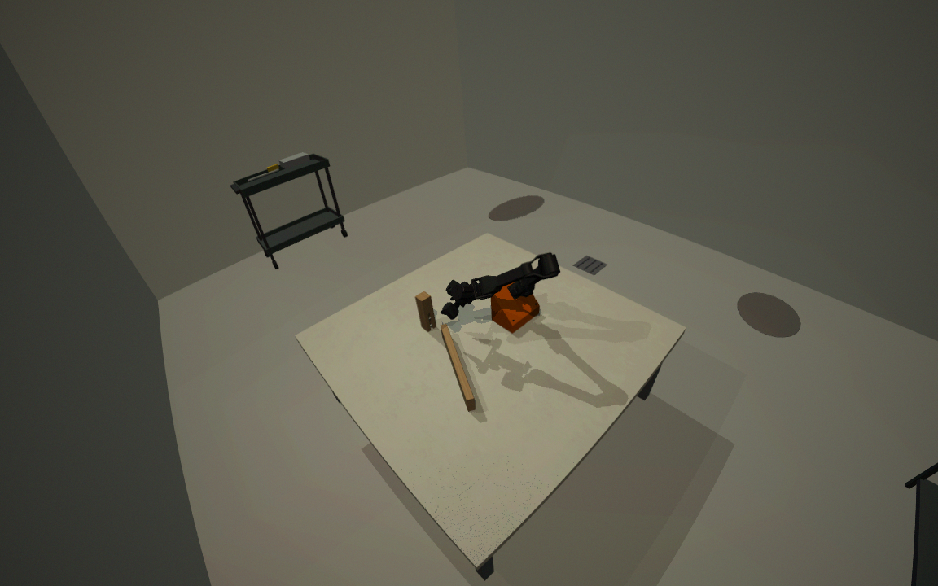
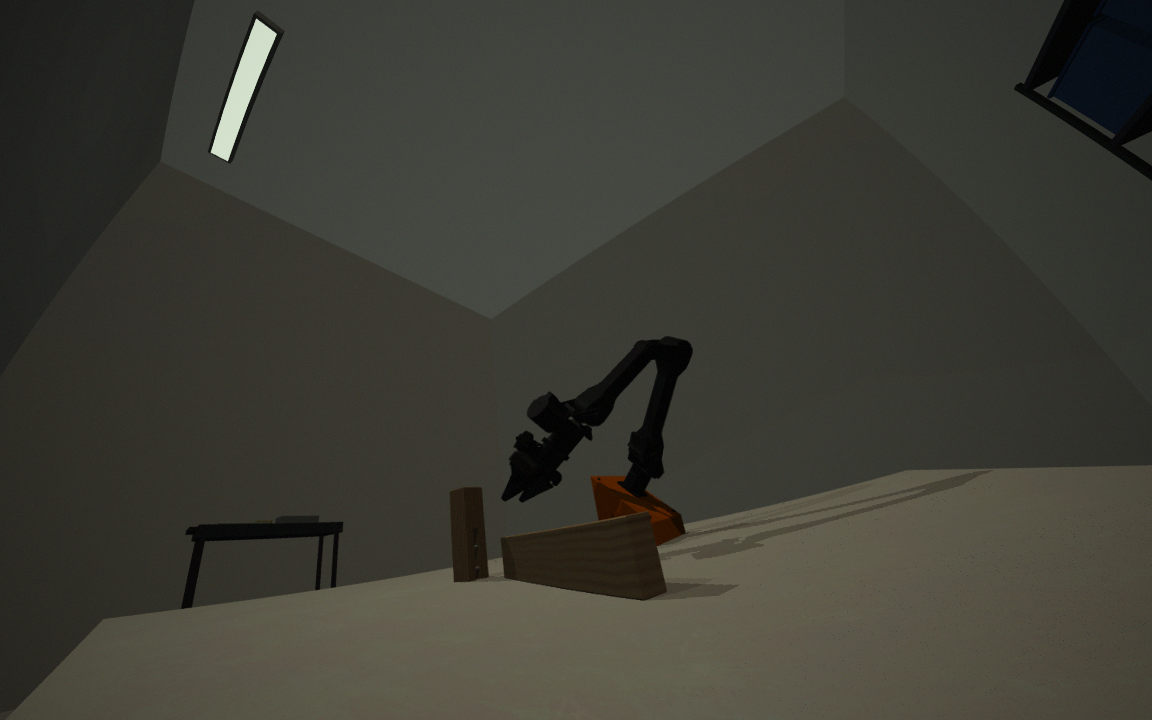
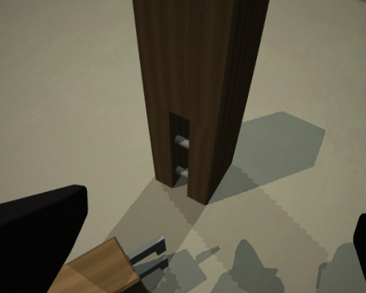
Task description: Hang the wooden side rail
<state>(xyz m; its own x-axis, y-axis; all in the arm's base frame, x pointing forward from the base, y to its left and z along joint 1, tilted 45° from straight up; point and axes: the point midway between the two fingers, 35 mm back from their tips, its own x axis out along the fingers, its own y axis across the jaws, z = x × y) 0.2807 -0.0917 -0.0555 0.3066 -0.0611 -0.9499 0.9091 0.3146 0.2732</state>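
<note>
Now: gripper tip 50 mm short of the headboard post, 80 mm to the left of it and 60 mm above it.
</note>
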